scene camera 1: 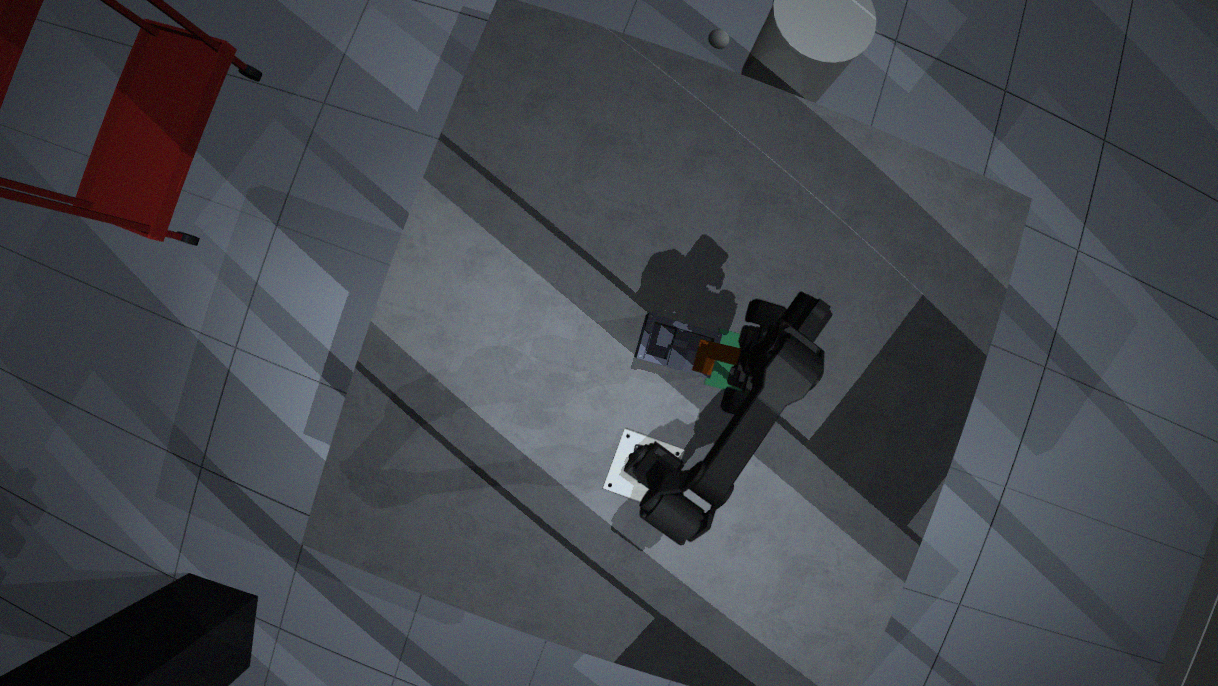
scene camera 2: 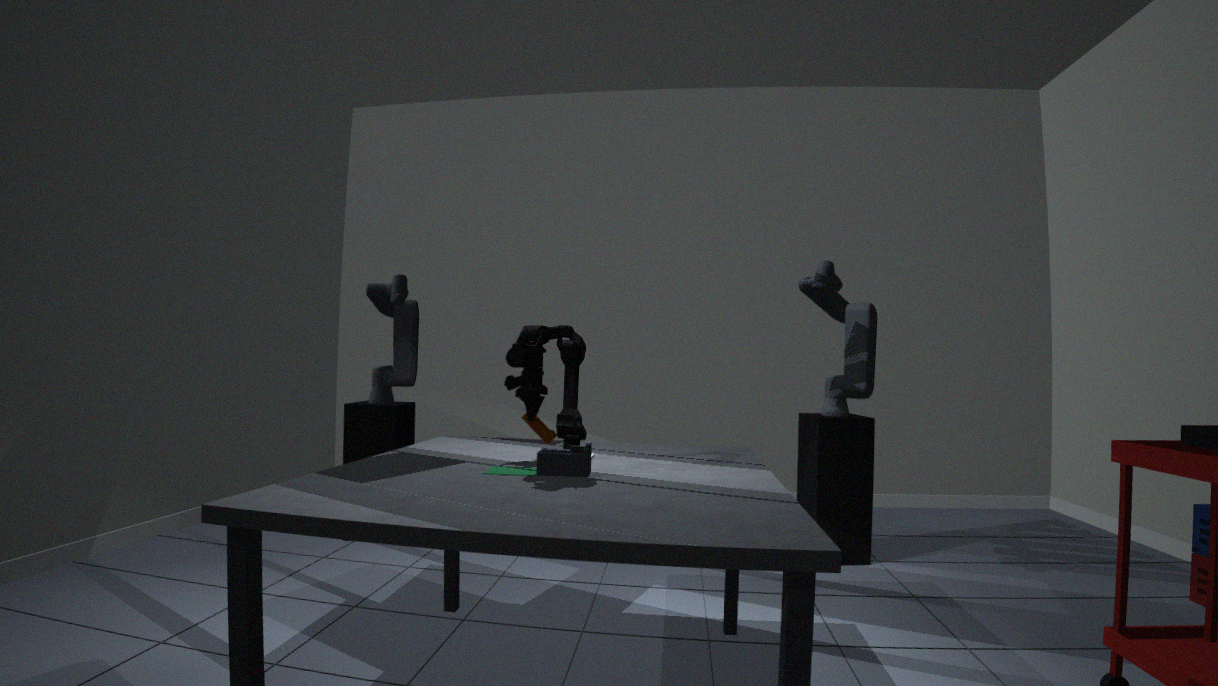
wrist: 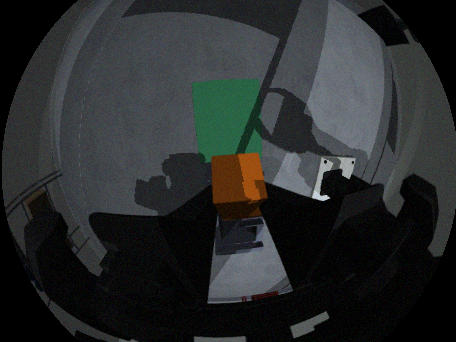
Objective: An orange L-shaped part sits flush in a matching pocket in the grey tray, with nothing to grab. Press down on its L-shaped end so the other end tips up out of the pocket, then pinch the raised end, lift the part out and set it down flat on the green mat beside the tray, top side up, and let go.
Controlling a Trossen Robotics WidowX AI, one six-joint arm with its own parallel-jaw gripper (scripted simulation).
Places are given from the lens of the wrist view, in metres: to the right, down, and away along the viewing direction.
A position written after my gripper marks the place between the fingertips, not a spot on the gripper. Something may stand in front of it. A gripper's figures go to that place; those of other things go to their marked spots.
my gripper [wrist: 235,187]: 0.00, 0.01, 0.10
orange L-shaped part [wrist: 238,188]: 0.01, 0.01, 0.07
